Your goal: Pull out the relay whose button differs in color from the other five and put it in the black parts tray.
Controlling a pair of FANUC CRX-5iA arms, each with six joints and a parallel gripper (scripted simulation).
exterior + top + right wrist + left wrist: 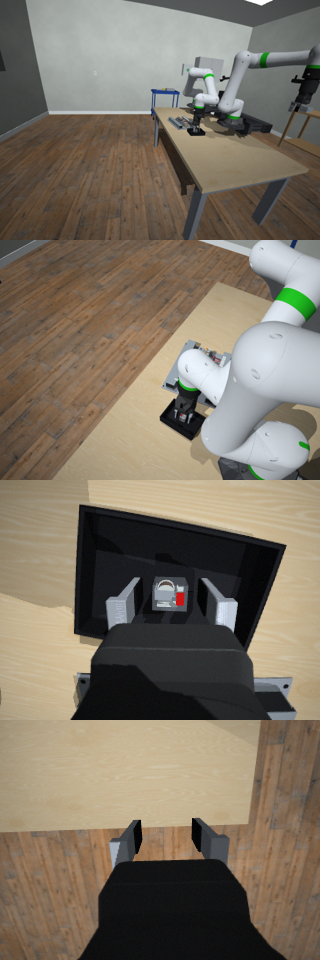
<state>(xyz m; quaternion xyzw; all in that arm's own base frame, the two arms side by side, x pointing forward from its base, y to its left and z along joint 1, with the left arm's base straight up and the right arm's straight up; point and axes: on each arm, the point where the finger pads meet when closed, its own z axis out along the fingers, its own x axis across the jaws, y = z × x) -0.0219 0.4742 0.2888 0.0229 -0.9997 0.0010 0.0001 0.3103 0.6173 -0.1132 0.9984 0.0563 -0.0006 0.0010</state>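
Note:
Right now my right hand is 1 cm above the red-button relay. From my right hand the other things lie so: orange-button relay (4 cm ahead, 23 cm to the right, 1 cm above); then relay panel (4 cm ahead, 27 cm to the right, 1 cm below); then black parts tray (2 cm below).

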